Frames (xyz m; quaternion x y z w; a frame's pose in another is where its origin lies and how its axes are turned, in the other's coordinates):
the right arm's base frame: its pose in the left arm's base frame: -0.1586 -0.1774 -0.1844 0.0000 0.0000 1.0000 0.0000
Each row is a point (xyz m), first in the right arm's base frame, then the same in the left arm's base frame.
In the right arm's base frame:
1: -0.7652 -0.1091 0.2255
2: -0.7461 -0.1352 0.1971
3: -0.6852 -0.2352 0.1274
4: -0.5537 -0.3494 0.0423
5: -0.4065 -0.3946 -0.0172
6: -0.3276 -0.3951 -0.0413
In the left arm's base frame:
1: 0.6066 -0.0683 0.0411
2: 0.5875 -0.0422 0.0127
3: 0.5266 0.0578 -0.0570
4: 0.3951 0.1720 -0.1421
5: 0.2479 0.2172 -0.2016
6: 0.1690 0.2177 -0.2257

